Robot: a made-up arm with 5 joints. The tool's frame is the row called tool.
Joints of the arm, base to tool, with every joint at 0 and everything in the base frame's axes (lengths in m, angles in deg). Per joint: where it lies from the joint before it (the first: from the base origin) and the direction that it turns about. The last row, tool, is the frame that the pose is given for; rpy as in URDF.
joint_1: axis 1 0 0 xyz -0.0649 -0.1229 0.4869
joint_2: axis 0 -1 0 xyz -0.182 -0.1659 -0.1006
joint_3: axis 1 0 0 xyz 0.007 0.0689 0.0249
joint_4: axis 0 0 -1 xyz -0.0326 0.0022 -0.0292
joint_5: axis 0 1 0 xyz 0.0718 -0.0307 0.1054
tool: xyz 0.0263 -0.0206 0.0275 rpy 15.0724 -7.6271 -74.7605
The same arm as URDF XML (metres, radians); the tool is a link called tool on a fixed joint. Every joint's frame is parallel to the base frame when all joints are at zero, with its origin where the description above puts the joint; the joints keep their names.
<robot name="arm">
<link name="base_link"/>
<link name="link1"/>
<link name="link2"/>
<link name="link3"/>
<link name="link4"/>
<link name="link5"/>
<link name="tool"/>
<joint name="joint_1" type="continuous"><parent link="base_link"/><child link="link1"/><origin xyz="-0.0649 -0.1229 0.4869"/><axis xyz="1 0 0"/></joint>
<joint name="joint_2" type="continuous"><parent link="link1"/><child link="link2"/><origin xyz="-0.1820 -0.1659 -0.1006"/><axis xyz="0 -1 0"/></joint>
<joint name="joint_3" type="continuous"><parent link="link2"/><child link="link3"/><origin xyz="0.0070 0.0689 0.0249"/><axis xyz="1 0 0"/></joint>
<joint name="joint_4" type="continuous"><parent link="link3"/><child link="link4"/><origin xyz="-0.0326 0.0022 -0.0292"/><axis xyz="0 0 -1"/></joint>
<joint name="joint_5" type="continuous"><parent link="link4"/><child link="link5"/><origin xyz="0.0718 -0.0307 0.1054"/><axis xyz="0 1 0"/></joint>
<joint name="tool_joint" type="fixed"><parent link="link5"/><child link="tool"/><origin xyz="0.0263 -0.0206 0.0275" rpy="0.2631 -0.1331 -1.3048"/></joint>
</robot>

